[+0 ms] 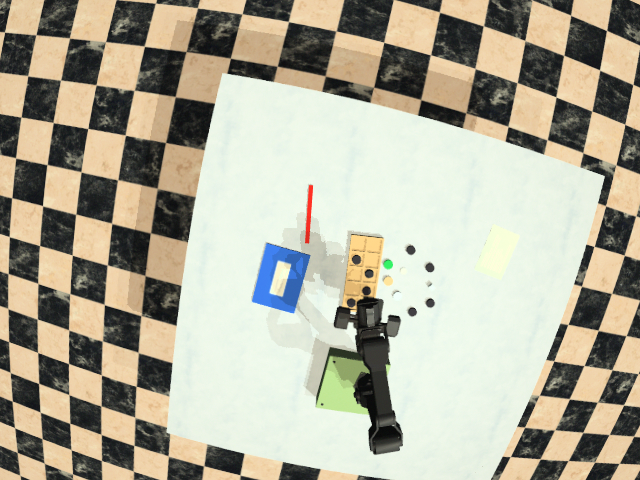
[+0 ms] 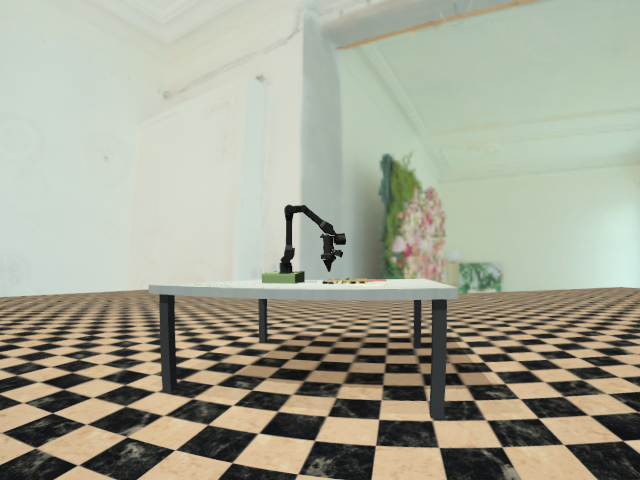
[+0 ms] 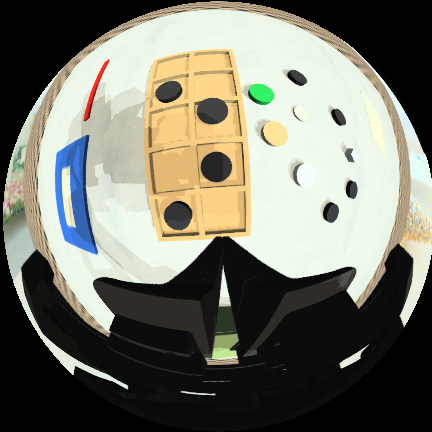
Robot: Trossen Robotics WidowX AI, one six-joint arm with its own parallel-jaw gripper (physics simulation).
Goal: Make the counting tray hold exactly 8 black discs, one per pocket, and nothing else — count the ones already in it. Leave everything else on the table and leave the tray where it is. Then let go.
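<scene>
The wooden counting tray (image 1: pixel 358 242) (image 3: pixel 172 170) has two columns of pockets. Black discs lie singly in its pockets: one (image 1: pixel 356 259) (image 3: pixel 168 92) in the left column's second row, one (image 1: pixel 369 273) (image 3: pixel 212 110) right in the third, one (image 1: pixel 366 290) (image 3: pixel 216 166) right in the fourth, one (image 1: pixel 351 302) (image 3: pixel 178 215) left in the nearest row. Loose black discs (image 1: pixel 410 250) (image 3: pixel 297 77), (image 1: pixel 429 267) (image 3: pixel 339 117), (image 1: pixel 430 302) (image 3: pixel 351 189), (image 1: pixel 412 311) (image 3: pixel 331 212) lie right of the tray. My gripper (image 2: pixel 328 269) (image 3: pixel 221 241) is shut and empty, raised near the tray's near end.
Right of the tray lie a green disc (image 1: pixel 388 264) (image 3: pixel 261 94), a tan disc (image 1: pixel 388 280) (image 3: pixel 275 133), two whitish discs (image 3: pixel 300 113) (image 3: pixel 304 175) and a small grey-white piece (image 1: pixel 429 283) (image 3: pixel 349 153). A blue frame (image 1: pixel 261 276) (image 3: pixel 80 220) and red bar (image 1: pixel 309 214) (image 3: pixel 95 90) lie left; a yellow sheet (image 1: pixel 497 252) lies far right.
</scene>
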